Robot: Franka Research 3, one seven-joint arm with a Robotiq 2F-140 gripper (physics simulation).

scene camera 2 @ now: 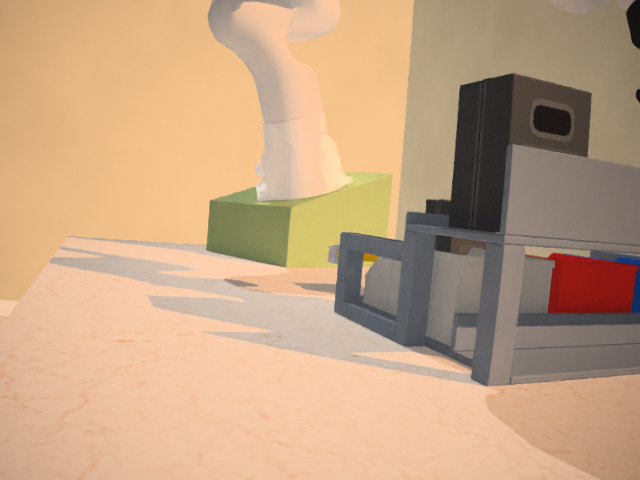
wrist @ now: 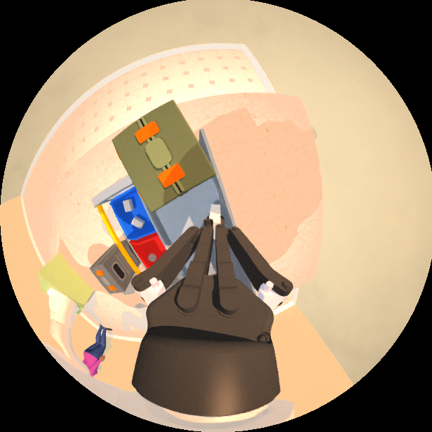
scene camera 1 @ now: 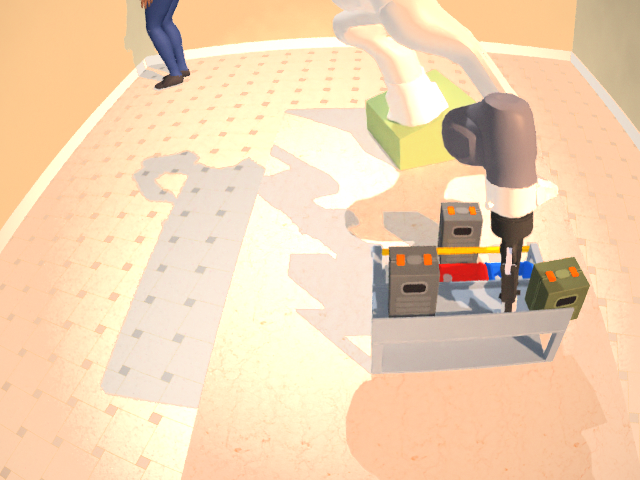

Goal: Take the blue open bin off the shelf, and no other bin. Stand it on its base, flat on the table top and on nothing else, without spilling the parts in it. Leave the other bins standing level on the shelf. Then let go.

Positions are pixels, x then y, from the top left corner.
Labels:
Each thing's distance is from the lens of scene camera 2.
red bin [scene camera 2: 578, 285]: 0.59 m
grey bin [scene camera 2: 456, 283]: 0.51 m
The marked spots on the red bin and the grey bin are 0.13 m apart.

